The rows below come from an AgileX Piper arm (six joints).
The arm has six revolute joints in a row. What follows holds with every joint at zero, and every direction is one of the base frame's. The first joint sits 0.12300 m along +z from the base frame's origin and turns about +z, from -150.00 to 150.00 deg. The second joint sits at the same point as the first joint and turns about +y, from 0.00 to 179.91 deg. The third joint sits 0.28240 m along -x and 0.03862 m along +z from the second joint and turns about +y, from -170.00 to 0.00 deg. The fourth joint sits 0.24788 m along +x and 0.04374 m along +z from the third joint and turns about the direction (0.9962, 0, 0.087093), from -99.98 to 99.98 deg. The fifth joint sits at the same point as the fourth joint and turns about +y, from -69.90 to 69.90 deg. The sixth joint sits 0.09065 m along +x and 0.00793 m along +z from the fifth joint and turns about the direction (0.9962, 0, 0.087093), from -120.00 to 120.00 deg. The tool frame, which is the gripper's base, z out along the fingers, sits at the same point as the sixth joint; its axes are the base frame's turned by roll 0.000, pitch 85.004 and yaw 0.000 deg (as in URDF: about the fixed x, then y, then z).
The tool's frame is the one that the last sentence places.
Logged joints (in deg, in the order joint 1, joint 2, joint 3, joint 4, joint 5, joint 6), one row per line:
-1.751 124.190 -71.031 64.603 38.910 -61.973
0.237 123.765 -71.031 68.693 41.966 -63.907
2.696 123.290 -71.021 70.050 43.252 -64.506
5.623 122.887 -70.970 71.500 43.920 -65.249
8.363 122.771 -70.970 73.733 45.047 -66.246
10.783 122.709 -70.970 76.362 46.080 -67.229
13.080 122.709 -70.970 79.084 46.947 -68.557
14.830 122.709 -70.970 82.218 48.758 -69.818
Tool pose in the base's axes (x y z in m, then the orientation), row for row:
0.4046 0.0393 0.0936 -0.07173 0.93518 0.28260 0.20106
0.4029 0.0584 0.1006 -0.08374 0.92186 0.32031 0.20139
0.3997 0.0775 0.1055 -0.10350 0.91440 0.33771 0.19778
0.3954 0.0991 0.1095 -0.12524 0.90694 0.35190 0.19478
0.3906 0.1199 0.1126 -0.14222 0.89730 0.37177 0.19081
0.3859 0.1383 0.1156 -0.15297 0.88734 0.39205 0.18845
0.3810 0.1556 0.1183 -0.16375 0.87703 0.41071 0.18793
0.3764 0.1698 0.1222 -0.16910 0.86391 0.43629 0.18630
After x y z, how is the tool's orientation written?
As a quaternion, x y z w.
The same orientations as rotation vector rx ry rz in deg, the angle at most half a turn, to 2 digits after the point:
-11.48 149.70 45.24
-13.40 147.54 51.26
-16.60 146.63 54.15
-20.12 145.67 56.52
-22.89 144.43 59.84
-24.65 143.01 63.18
-26.40 141.38 66.21
-27.28 139.39 70.40

